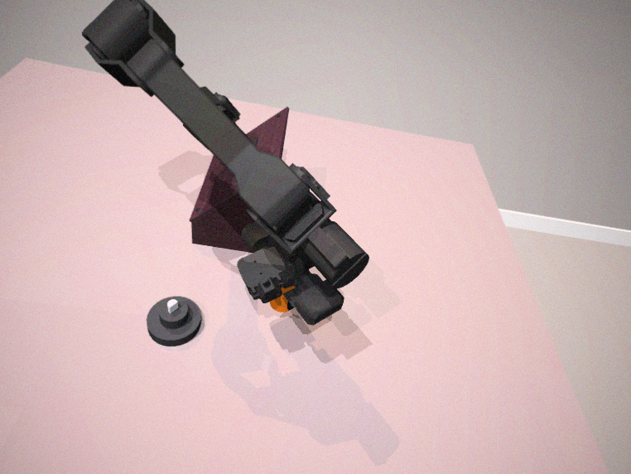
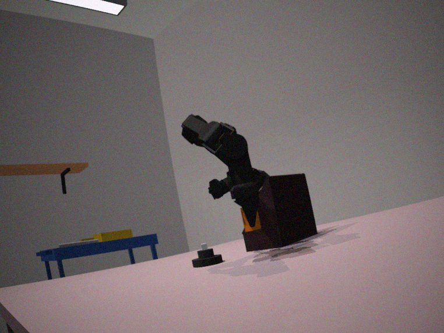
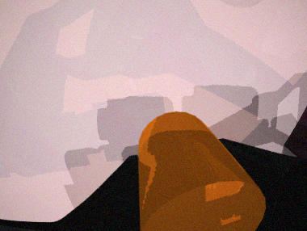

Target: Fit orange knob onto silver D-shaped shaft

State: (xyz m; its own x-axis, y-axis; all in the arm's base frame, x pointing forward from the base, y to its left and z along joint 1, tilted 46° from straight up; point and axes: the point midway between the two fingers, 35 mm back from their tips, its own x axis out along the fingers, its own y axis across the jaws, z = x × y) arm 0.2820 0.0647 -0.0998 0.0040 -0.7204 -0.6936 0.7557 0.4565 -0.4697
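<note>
Right now the round dark pedestal is 170 mm to the right of my gripper tip, 50 mm below it and 20 mm ahead of it. Also, from my gripper tip: orange knob (40 mm above).
</note>
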